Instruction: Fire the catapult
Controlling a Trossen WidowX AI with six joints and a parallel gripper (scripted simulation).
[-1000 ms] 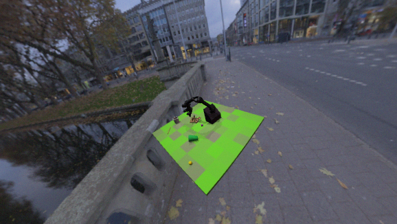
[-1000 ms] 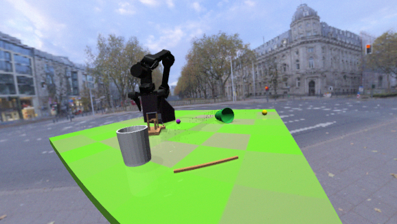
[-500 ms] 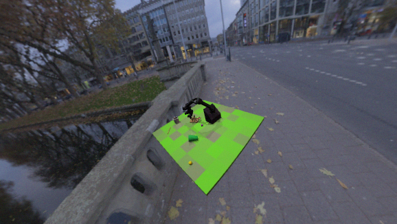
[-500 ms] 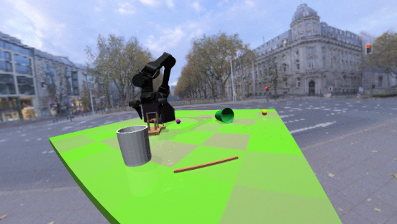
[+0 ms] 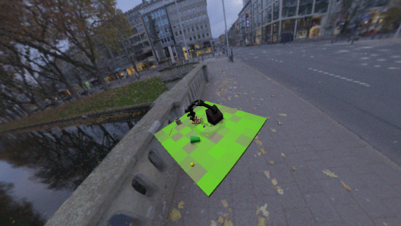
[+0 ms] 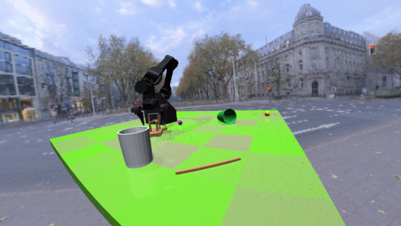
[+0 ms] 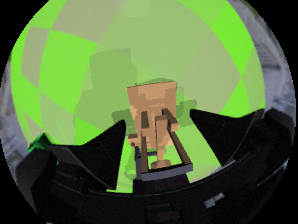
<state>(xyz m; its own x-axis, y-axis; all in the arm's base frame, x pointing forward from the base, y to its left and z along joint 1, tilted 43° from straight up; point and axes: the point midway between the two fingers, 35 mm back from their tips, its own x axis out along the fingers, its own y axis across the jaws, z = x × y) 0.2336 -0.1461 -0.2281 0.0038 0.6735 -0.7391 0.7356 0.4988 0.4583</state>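
Now: gripper tip 20 mm past the purple ball, 230 mm to the right of it and 40 mm above it. Also, from my gripper tip: thin wooden stick (400 mm ahead, 140 mm to the right, 50 mm below); wooden catapult (40 mm behind, 60 mm to the left); pale grey mug (200 mm ahead, 210 mm to the right, 30 mm below).
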